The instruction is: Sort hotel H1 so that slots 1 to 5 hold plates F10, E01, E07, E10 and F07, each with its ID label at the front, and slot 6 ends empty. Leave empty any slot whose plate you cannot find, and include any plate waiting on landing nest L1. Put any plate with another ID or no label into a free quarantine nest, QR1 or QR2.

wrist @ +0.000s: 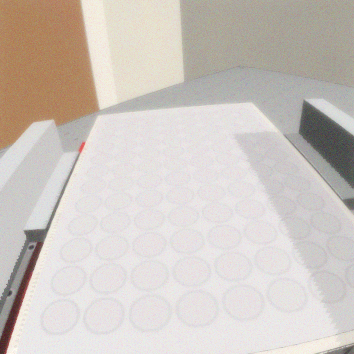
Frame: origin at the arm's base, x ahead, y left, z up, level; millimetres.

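Seen in the pictures: gripper, fingertip midpoint: (182, 129).
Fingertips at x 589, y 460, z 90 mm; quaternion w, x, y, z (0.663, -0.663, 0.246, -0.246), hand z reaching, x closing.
Observation:
A point is followed by its place in that frame.
A white multi-well plate (167, 220) {z 86, x 551, y 428 mm} with rows of round wells fills the middle of the wrist view. Its top faces the camera and a shadow lies across its right side. My gripper (182, 129) {z 90, x 589, y 460 mm} is shut on this plate, with one pale finger along its left edge and the other along its right edge. No ID label is readable on the part of the plate that shows. Hotel H1, landing nest L1 and the quarantine nests cannot be made out in this view.
A grey surface (220, 87) {z 13, x 868, y 650 mm} stretches behind the plate. A dark red part with a grey perforated strip (20, 280) {z 13, x 509, y 516 mm} shows below the left finger, and a small red piece (82, 147) {z 86, x 557, y 486 mm} shows at the plate's left edge. Brown (45, 60), cream and grey upright surfaces stand behind.

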